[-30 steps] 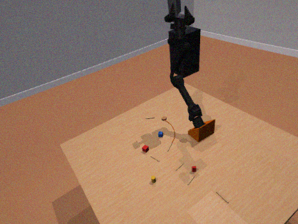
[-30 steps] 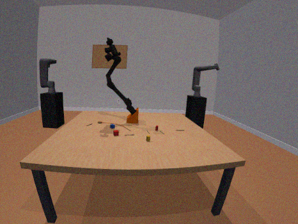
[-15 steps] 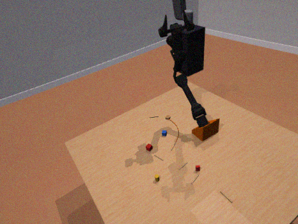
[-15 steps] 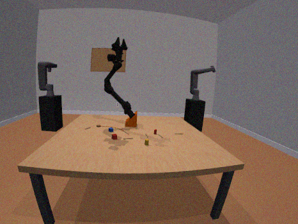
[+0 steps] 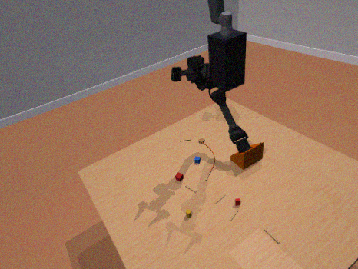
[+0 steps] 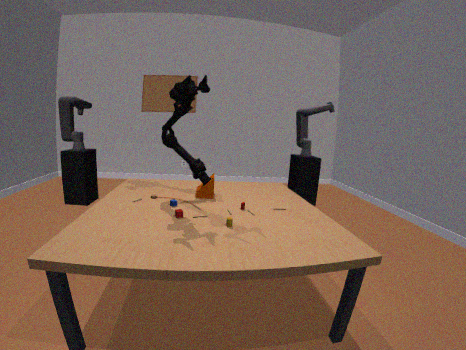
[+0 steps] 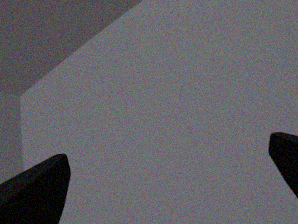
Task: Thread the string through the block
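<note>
Right now the blue cube is 670 mm below my gripper tip, 110 mm to the right of it and 90 mm behind it. The rest, counted from my gripper tip: red cube 670 mm below, 70 mm ahead, 60 mm to the right; yellow piece 670 mm below, 180 mm to the left, 170 mm ahead; round wooden button 680 mm below, 260 mm to the right, 230 mm behind.
</note>
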